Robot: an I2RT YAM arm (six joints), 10 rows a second.
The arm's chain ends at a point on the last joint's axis. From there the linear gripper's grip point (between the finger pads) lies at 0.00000 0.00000 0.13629 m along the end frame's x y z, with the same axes.
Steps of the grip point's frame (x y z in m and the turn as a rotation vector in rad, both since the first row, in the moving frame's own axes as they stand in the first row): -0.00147 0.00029 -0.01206 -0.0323 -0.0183 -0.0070; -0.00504 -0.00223 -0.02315 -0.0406 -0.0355 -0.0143; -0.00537 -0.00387 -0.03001 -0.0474 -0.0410 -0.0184; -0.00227 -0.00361 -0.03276 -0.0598 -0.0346 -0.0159; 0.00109 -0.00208 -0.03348 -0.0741 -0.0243 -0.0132; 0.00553 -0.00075 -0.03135 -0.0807 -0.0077 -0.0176
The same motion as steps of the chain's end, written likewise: 0.00101 -0.00412 -0.01197 -0.0323 -0.0183 -0.0070; -0.00024 -0.00780 -0.02295 -0.0406 -0.0355 -0.0143; 0.00015 -0.01038 -0.02974 -0.0474 -0.0410 -0.0184; 0.00238 -0.01179 -0.03243 -0.0598 -0.0346 -0.0159; 0.00433 -0.01219 -0.03307 -0.0741 -0.0243 -0.0132; 0.00648 -0.01175 -0.03090 -0.0807 -0.0077 -0.0176
